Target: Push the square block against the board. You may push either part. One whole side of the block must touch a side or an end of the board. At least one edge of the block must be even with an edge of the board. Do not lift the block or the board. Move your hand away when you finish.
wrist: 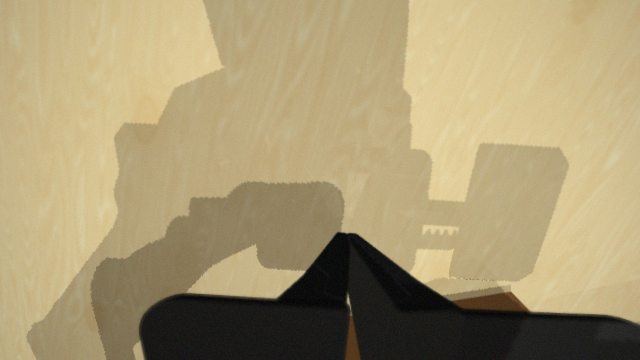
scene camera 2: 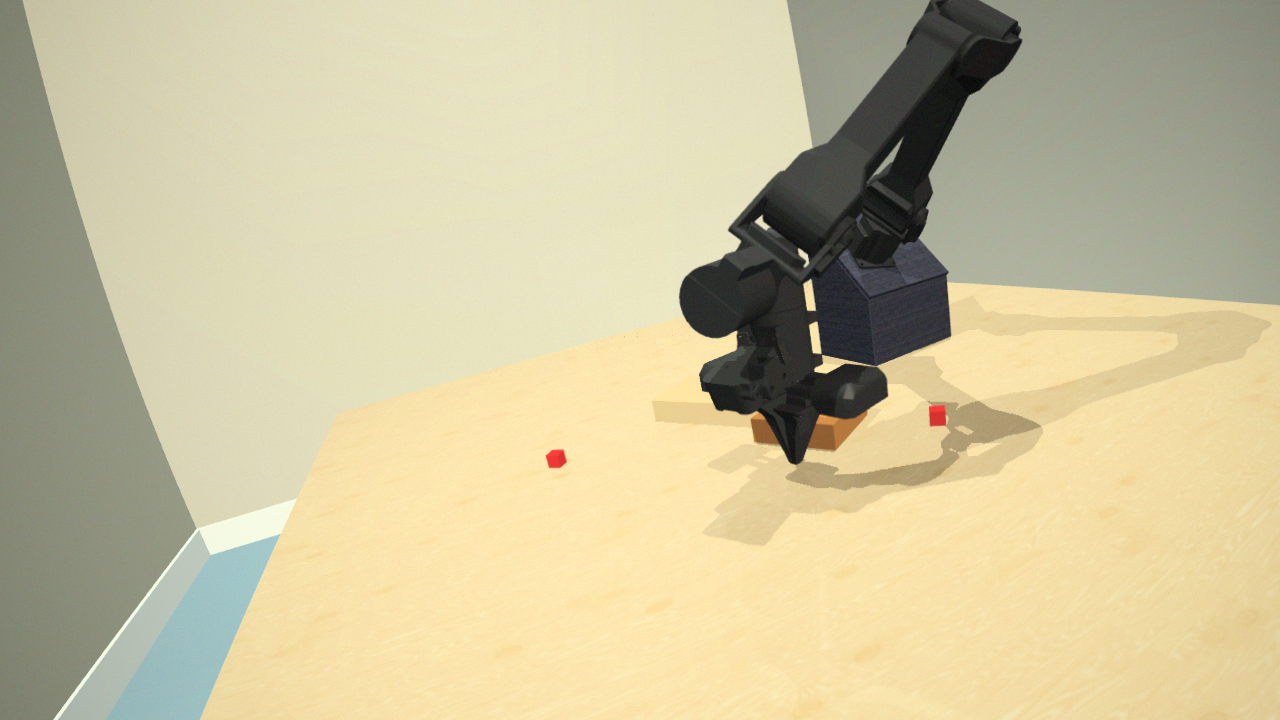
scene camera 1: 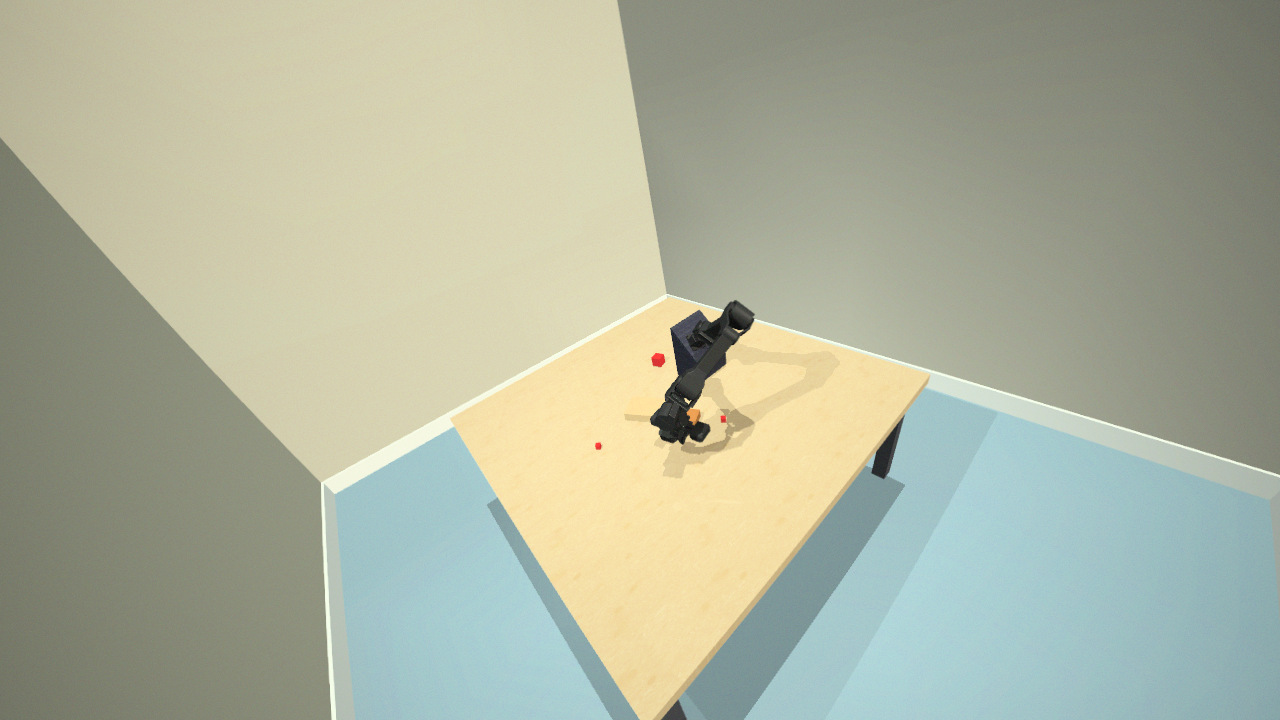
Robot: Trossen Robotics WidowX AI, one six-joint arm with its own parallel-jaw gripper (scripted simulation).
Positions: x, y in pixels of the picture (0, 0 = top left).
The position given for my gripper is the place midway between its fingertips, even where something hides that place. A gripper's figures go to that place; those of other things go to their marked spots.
Scene:
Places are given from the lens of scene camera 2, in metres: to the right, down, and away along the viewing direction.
my gripper (scene camera 2: 796, 462): 0.15, 0.10, 0.56
board (scene camera 2: 685, 402): 0.06, 0.05, 0.74

